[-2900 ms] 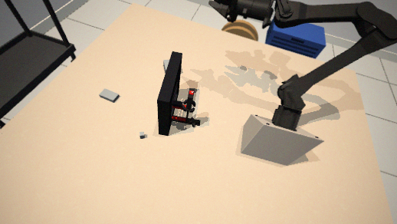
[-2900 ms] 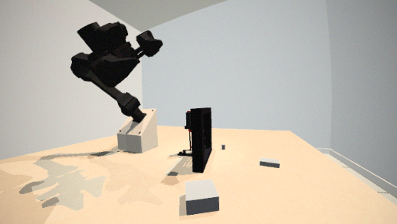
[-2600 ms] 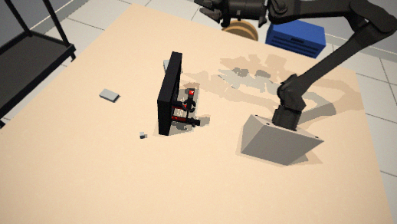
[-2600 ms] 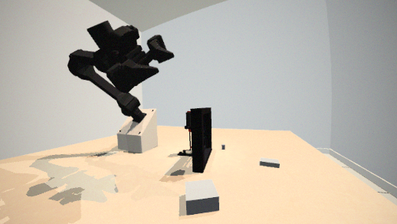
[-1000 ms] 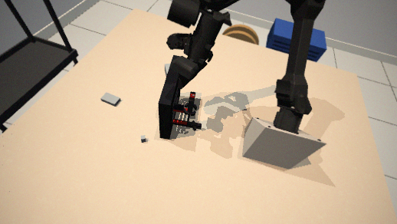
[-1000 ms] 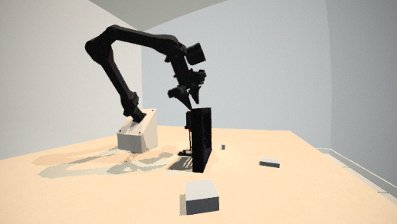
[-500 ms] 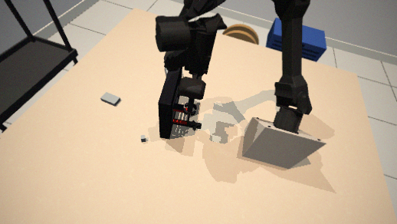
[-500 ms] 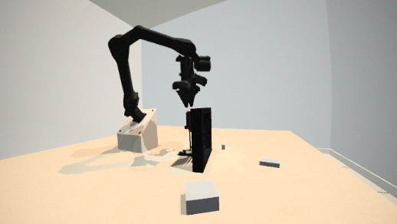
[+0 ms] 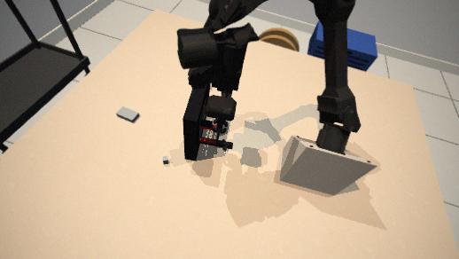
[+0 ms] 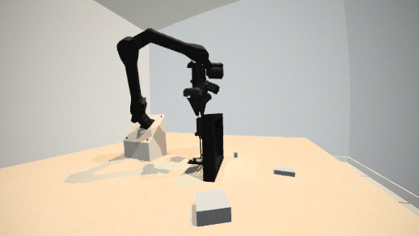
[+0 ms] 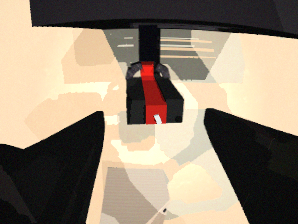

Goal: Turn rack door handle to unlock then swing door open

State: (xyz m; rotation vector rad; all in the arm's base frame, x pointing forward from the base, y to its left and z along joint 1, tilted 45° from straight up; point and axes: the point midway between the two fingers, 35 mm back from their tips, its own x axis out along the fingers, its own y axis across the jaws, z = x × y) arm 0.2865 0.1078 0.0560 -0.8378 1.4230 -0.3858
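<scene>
Now: the black handle 8 cm below my gripper tip and 1 cm behind it. Round my gripper tip: tiny cube: 19 cm below, 12 cm ahead, 11 cm to the left.
</scene>
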